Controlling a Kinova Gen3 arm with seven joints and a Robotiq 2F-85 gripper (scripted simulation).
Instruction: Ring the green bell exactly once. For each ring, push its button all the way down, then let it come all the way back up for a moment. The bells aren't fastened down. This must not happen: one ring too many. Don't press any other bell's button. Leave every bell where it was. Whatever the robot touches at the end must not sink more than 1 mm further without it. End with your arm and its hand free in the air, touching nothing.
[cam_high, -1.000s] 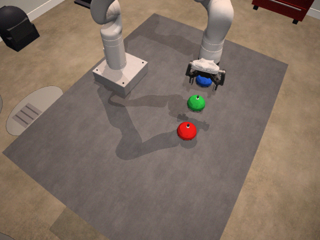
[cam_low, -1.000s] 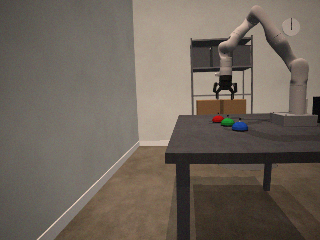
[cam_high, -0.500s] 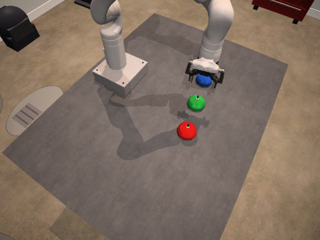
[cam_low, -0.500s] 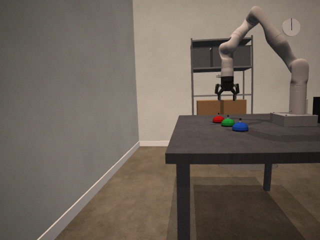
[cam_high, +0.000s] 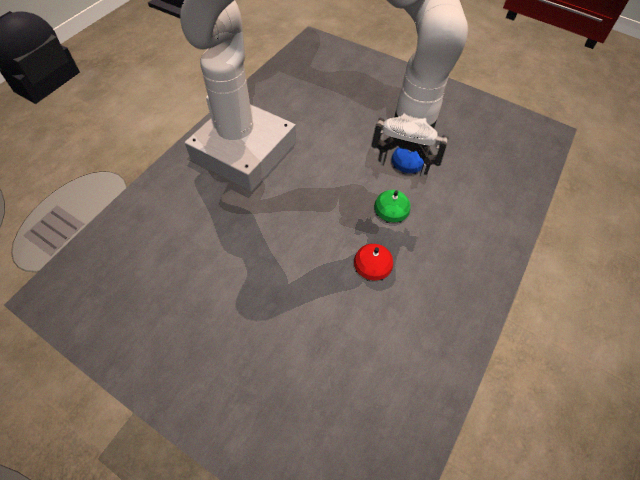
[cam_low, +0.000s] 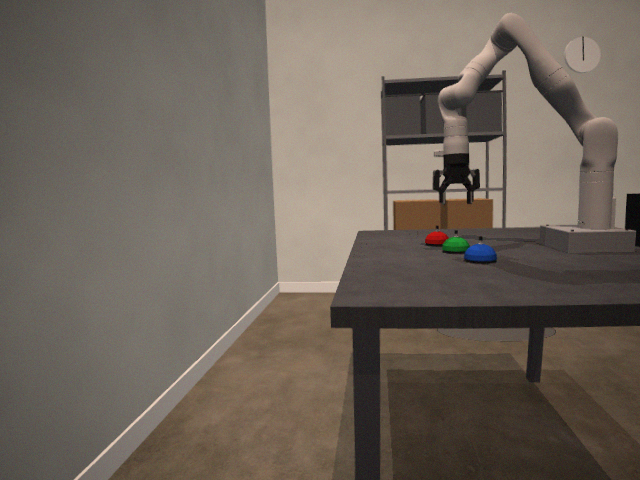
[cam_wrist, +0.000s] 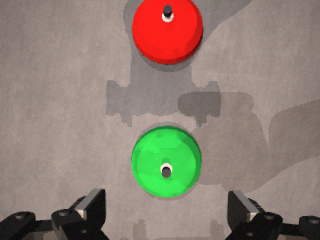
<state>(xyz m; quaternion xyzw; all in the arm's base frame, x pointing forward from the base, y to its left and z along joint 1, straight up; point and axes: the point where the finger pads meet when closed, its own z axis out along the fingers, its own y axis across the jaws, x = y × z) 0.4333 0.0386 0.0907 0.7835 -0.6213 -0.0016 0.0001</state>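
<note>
My hand is 110 mm above the green bell. From my hand the other things lie so: red bell 40 mm ahead, 150 mm to the right, 110 mm below; blue bell 40 mm behind, 150 mm to the left, 110 mm below.
</note>
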